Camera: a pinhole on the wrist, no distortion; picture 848 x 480 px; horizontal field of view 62.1 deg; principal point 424.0 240.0 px. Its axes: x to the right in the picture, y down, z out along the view. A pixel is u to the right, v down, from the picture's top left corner.
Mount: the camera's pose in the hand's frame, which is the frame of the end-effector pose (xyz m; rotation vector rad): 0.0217 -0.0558 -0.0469 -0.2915 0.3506 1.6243
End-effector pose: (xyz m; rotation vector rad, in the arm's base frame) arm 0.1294 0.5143 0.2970 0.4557 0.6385 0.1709
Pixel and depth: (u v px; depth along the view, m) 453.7 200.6 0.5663
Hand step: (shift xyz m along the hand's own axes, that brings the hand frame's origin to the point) 0.0630 0.1919 0.4622
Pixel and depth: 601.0 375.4 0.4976
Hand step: -0.0736 0.2488 0.3660
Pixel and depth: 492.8 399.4 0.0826
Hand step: 0.0041 -0.0171 0.0268
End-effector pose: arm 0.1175 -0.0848 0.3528 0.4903 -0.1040 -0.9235
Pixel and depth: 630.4 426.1 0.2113
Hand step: -0.0347 0.0806 0.1258
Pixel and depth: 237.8 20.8 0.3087
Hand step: 0.1306 -0.0022 0.2637
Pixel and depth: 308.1 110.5 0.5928
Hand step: 0.1507 0.0963 0.5302
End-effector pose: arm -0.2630 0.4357 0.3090 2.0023 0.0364 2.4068
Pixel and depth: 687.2 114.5 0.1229
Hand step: 0.0423 0.0363 0.0468
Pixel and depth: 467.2 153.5 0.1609
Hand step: 0.0439 0.0181 0.0960
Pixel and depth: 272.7 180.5 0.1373
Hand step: 0.0385 -0.0278 0.0902
